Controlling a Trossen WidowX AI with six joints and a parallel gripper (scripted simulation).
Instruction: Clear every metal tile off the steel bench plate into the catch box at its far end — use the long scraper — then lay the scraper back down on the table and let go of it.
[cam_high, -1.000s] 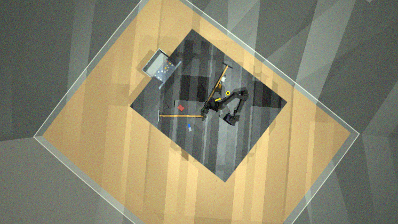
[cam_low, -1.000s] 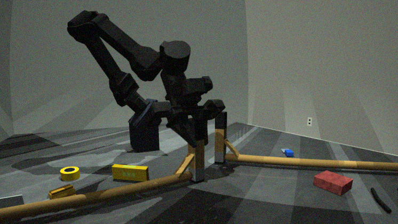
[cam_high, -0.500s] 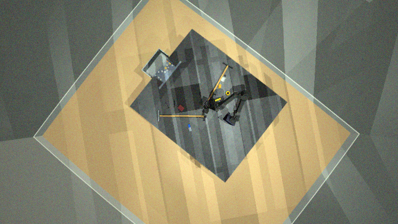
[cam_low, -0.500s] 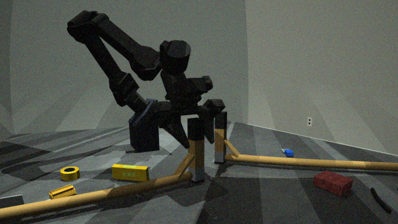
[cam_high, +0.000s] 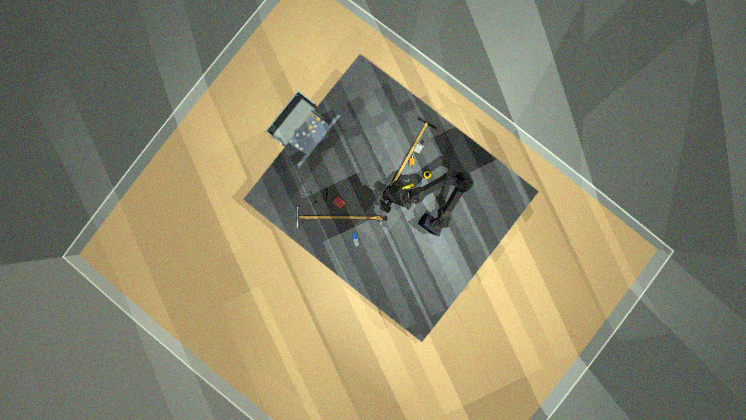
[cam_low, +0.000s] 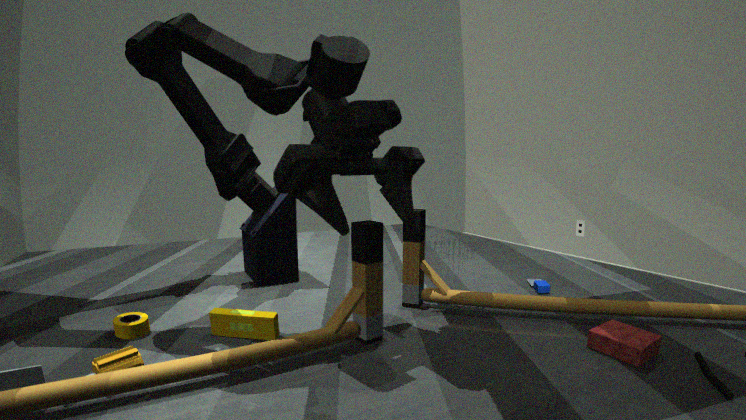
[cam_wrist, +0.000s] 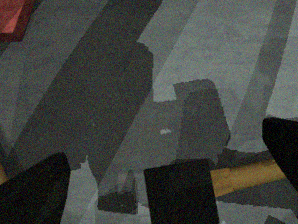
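Now: the yellow-handled screwdriver 3 cm behind my gripper tip, 31 cm to the right of it and 12 cm below it. The rest, counted from my gripper tip: scraper (28 cm to the right, 8 cm below); then red block (22 cm ahead, 20 cm to the left, 13 cm below); then yellow level (10 cm behind, 14 cm to the right, 12 cm below).
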